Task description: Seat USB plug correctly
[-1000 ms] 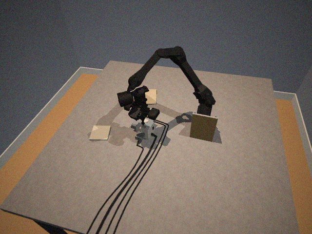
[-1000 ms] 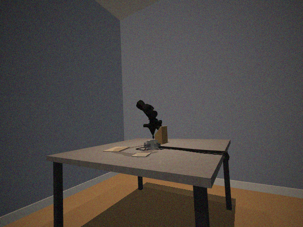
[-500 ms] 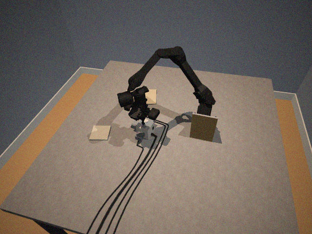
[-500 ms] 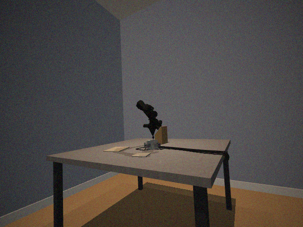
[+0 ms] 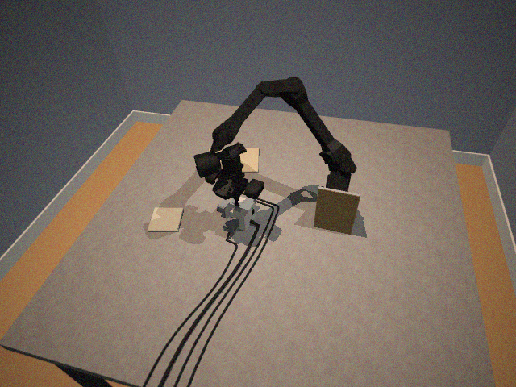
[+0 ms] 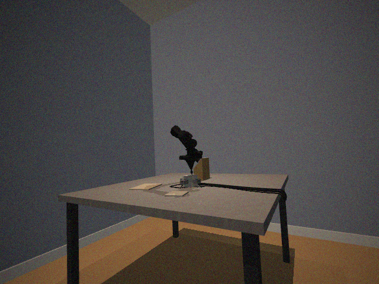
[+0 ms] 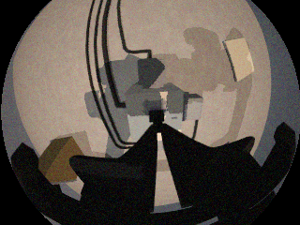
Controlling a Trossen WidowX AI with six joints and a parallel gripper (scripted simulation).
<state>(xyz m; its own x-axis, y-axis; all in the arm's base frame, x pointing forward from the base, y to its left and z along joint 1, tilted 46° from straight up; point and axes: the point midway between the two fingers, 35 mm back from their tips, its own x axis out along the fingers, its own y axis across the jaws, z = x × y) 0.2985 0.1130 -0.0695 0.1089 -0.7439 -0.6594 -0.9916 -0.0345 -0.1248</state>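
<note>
Now: the USB plug 2 cm below my gripper tip. Also, from my gripper tip: flat card 25 cm ahead, 12 cm below, 9 cm to the left.
</note>
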